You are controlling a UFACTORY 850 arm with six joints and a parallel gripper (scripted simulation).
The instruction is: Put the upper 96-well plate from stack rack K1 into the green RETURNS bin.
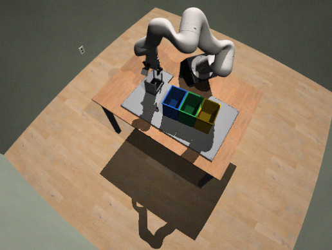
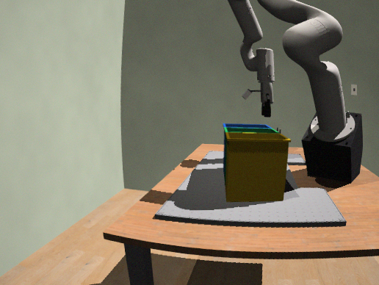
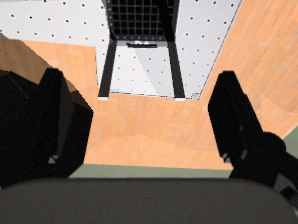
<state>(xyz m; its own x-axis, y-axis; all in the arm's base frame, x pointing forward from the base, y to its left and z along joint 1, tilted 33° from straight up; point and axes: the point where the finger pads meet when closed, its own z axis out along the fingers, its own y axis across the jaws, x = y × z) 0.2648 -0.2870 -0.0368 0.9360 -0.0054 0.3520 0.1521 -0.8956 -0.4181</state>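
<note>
Right now the 96-well plate is 17 cm below my hand. The rest, counted from my hand: blue bin 26 cm to the left, 12 cm below, 7 cm ahead; then yellow bin 52 cm to the left, 12 cm below, 2 cm ahead; then green bin 39 cm to the left, 12 cm below, 4 cm ahead.
</note>
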